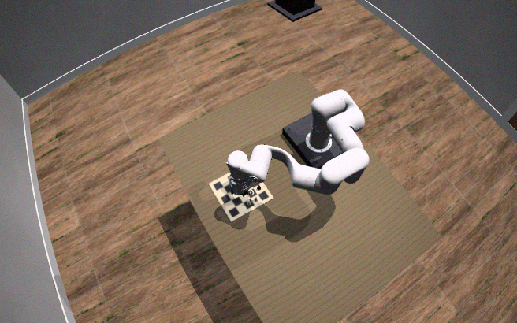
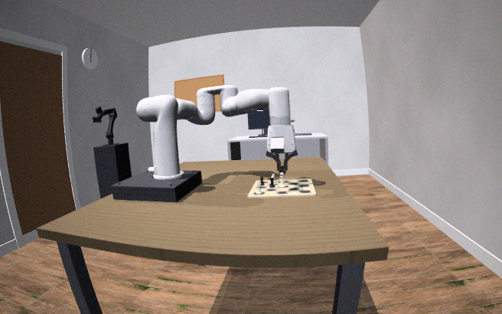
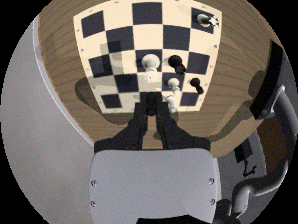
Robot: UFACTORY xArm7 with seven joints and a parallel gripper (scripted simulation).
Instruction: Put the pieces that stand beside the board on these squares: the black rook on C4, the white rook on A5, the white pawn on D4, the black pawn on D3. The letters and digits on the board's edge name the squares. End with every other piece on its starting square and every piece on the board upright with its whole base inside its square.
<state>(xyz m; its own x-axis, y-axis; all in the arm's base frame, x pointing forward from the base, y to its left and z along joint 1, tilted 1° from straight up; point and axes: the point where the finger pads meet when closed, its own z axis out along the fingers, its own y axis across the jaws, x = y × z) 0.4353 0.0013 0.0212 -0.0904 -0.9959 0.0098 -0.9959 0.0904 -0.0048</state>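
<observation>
Right now the chessboard is 4 cm to the right of my hand and 7 cm below it.
</observation>
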